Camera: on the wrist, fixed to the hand. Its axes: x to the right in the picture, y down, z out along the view.
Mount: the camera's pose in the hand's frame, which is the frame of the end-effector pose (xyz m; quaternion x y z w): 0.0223 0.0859 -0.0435 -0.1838 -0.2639 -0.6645 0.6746
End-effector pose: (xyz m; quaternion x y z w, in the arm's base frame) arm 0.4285 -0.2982 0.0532 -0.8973 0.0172 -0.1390 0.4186
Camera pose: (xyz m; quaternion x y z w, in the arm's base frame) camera 0.4458 -0.3897 0.0201 -0.7303 -0.6696 -0.1320 0.0296
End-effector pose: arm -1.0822 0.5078 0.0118 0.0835 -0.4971 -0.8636 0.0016
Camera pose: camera -1.1047 0.4251 0.0610 -0.1585 0.1216 0.6971 0.6886
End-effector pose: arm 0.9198 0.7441 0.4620 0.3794 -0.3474 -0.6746 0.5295
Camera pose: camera 0.9934 0.7024 0.5131 -0.2114 -0.0020 0.9708 0.1130
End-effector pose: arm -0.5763 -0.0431 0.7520 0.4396 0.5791 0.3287 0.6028
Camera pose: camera -0.6070 0.0177 0.8236 -0.1123 0.4633 -0.1884 0.8587
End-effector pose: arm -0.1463 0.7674 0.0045 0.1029 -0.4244 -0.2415 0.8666
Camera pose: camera -0.0720 0.8290 0.0258 0.1284 -0.4022 -0.8439 0.3310
